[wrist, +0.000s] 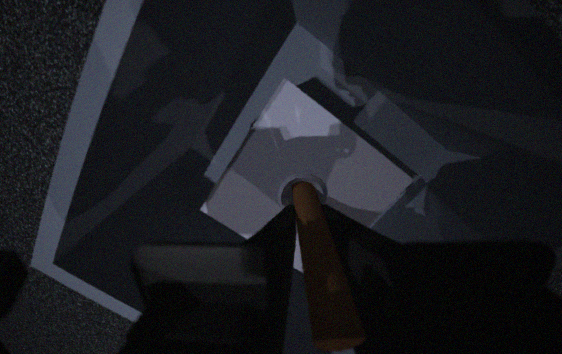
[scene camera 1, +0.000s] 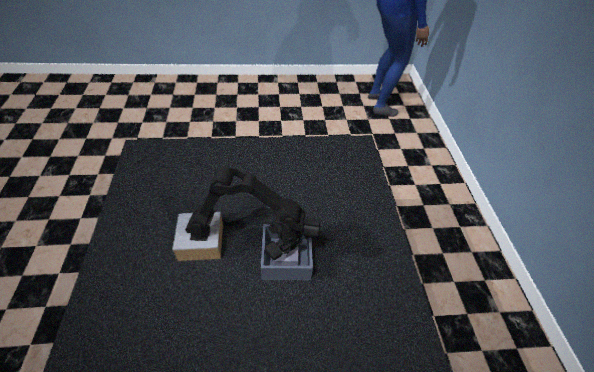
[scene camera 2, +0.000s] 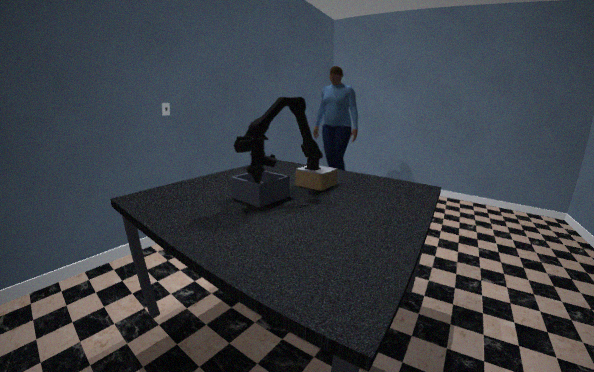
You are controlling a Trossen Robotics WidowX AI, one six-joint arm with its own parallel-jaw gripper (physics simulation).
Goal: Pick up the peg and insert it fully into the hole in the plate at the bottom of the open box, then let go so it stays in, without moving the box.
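Where they show: gripper, fingertip midpoint: [wrist: 306, 212] [scene camera 1: 288, 251]; arm's base at its link origin: [scene camera 1: 200, 233] [scene camera 2: 312, 168].
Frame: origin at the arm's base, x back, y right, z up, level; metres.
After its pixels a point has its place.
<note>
My gripper [scene camera 1: 278, 249] @[x -0.347, y 0.040, z -0.029 m] [scene camera 2: 257, 179] @[x -0.347, y 0.040, z -0.029 m] [wrist: 306, 211] @[x -0.347, y 0.040, z -0.029 m] points down inside the grey-blue open box [scene camera 1: 286, 273] @[x -0.344, y 0.129, z -0.034 m] [scene camera 2: 274, 194] @[x -0.340, y -0.061, z -0.055 m] [wrist: 80, 150] @[x -0.253, y 0.060, z 0.008 m] and is shut on the orange-brown peg [wrist: 330, 275] @[x -0.345, y 0.033, z 0.024 m]. In the wrist view the peg slants between the dark fingers, its far end at the round hole [wrist: 287, 196] @[x -0.335, y 0.043, z -0.039 m] in the pale plate [scene camera 1: 285, 259] @[x -0.337, y 0.073, z -0.032 m] [wrist: 372, 180] @[x -0.364, y 0.002, z -0.032 m]. Whether that end is inside the hole or just above it, and how deep, cannot be told. The peg cannot be made out in the scene views. The fingers hide part of the plate.
The arm's base stands on a white-topped, tan-sided block [scene camera 1: 198, 254] @[x 0.000, y 0.065, z -0.046 m] [scene camera 2: 316, 179] @[x -0.062, y -0.074, z -0.036 m] near the box. The box walls stand around the gripper. Both stand on the dark table [scene camera 1: 200, 320] @[x -0.053, y 0.298, z -0.090 m] [scene camera 2: 310, 250] @[x -0.550, y -0.435, z -0.090 m]. A person [scene camera 1: 397, 45] [scene camera 2: 338, 115] stands beyond the table.
</note>
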